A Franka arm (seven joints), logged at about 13 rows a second.
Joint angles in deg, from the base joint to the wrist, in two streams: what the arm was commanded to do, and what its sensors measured. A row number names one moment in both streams.
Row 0, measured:
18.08, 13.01, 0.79, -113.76, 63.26, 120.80, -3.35
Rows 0 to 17, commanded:
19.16, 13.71, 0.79, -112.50, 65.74, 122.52, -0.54
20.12, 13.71, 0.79, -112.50, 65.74, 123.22, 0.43
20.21, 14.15, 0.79, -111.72, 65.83, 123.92, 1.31
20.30, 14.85, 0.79, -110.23, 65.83, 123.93, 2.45
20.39, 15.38, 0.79, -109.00, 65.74, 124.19, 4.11
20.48, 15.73, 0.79, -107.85, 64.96, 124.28, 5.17
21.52, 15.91, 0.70, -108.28, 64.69, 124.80, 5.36
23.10, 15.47, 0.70, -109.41, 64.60, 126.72, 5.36
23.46, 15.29, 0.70, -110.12, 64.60, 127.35, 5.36
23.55, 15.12, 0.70, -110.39, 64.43, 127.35, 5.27
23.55, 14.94, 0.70, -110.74, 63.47, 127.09, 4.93
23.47, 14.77, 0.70, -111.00, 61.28, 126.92, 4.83
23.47, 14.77, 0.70, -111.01, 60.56, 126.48, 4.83
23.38, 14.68, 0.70, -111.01, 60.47, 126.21, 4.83
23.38, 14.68, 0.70, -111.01, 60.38, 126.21, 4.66
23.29, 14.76, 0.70, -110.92, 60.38, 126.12, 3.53
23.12, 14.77, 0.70, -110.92, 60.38, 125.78, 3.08
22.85, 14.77, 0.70, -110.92, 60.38, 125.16, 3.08
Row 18, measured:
23.64, 15.25, 0.73, -110.12, 61.48, 126.19, 4.01
